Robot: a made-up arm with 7 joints. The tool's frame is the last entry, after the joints.
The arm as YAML. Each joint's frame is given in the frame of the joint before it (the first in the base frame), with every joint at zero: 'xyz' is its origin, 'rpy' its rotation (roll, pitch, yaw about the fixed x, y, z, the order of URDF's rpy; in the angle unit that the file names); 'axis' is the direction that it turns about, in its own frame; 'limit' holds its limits. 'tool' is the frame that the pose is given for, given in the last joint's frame.
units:
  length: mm
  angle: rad
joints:
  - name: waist
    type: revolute
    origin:
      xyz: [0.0, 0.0, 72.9]
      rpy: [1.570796, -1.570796, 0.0]
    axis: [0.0, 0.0, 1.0]
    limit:
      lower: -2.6
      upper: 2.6
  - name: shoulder
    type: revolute
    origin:
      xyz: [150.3, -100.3, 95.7]
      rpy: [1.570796, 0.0, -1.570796]
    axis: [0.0, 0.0, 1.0]
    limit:
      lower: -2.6
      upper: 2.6
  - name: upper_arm
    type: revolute
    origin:
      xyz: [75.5, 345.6, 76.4]
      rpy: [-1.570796, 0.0, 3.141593]
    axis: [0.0, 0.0, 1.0]
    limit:
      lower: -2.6
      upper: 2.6
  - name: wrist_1
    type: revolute
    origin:
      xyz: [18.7, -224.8, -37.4]
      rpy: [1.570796, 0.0, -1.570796]
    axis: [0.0, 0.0, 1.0]
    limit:
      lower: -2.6
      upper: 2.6
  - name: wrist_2
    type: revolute
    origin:
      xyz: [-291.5, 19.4, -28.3]
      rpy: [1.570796, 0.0, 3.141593]
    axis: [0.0, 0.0, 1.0]
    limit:
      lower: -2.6
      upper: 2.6
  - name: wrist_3
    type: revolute
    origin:
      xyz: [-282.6, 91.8, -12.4]
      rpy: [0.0, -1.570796, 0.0]
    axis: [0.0, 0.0, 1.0]
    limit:
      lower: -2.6
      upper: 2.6
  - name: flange
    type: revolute
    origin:
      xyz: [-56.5, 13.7, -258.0]
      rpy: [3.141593, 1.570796, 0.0]
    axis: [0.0, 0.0, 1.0]
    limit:
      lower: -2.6
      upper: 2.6
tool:
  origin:
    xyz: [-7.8, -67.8, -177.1]
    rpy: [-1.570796, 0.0, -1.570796]
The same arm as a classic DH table. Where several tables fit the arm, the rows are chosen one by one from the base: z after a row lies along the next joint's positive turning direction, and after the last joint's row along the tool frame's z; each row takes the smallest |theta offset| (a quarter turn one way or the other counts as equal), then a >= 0, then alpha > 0; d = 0 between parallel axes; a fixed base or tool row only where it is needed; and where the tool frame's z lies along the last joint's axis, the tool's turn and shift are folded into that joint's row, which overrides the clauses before.
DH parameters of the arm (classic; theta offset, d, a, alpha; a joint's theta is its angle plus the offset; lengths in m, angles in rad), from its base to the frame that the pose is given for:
base (fixed): 0.0000 0.0729 0.0000 1.5708
waist: 0.0000 0.0957 0.1003 1.5708
shoulder: 0.0000 -0.0739 0.0755 1.5708
upper_arm: 1.5708 -0.3830 0.2248 1.5708
wrist_1: 0.0000 -0.0470 -0.2915 -1.5708
wrist_2: -1.5708 0.0070 0.0918 -1.5708
wrist_3: 0.0000 0.0246 0.0137 -1.5708
flange: 0.0000 -0.1206 0.0678 -1.5708
tool (fixed): 0.0000 -0.0078 0.0000 0.0000
Joint limits (rad, base to tool): -2.6000..2.6000 -2.6000..2.6000 -2.6000..2.6000 -2.6000..2.6000 -2.6000..2.6000 -2.6000..2.6000 -2.6000..2.6000

